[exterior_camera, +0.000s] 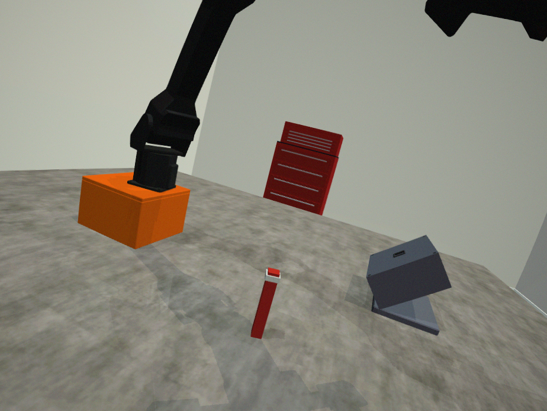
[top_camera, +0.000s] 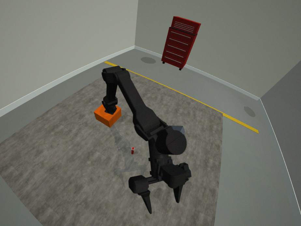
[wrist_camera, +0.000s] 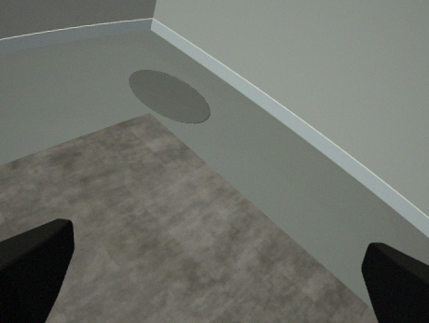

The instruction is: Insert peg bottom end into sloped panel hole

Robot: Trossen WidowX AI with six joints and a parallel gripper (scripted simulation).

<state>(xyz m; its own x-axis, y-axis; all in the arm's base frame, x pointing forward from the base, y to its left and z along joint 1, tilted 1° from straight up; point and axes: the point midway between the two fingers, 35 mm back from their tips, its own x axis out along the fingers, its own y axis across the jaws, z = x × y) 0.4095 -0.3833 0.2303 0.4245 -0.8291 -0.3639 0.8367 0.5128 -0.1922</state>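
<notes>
My gripper tip is now 180 mm past the red square peg, 220 mm to the right of it and 240 mm above it. Also, from my gripper tip: grey sloped panel block: 30 mm ahead, 410 mm to the left, 230 mm below.
</notes>
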